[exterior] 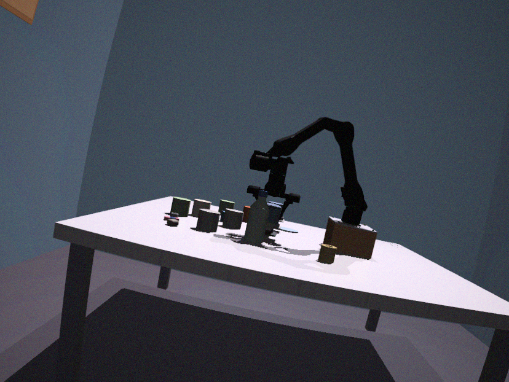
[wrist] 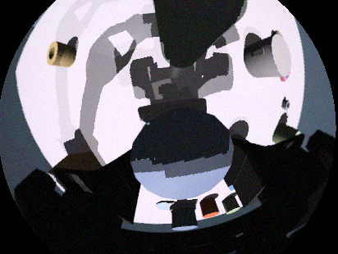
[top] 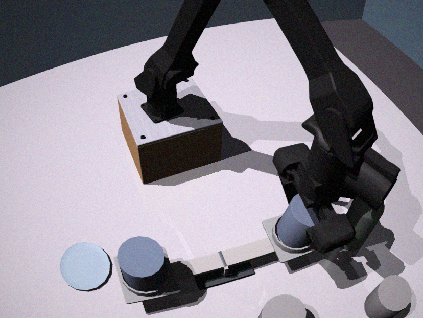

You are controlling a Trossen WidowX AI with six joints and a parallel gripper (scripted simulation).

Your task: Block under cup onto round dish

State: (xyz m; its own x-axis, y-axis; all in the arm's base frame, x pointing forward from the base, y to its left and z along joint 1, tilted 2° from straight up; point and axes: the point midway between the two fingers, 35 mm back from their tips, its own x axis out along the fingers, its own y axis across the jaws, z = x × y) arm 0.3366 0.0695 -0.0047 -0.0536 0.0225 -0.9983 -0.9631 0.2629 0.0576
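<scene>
Right now the grey-green bottle is 11 cm to the left of my gripper tip, 6 cm ahead of it and 4 cm above it. Round my gripper tip: round pale-blue dish 34 cm to the right, 16 cm behind, 7 cm below; cup 2 cm to the left, 1 cm ahead, 1 cm above; small balance 13 cm to the right, 5 cm below, 3 cm behind.
</scene>
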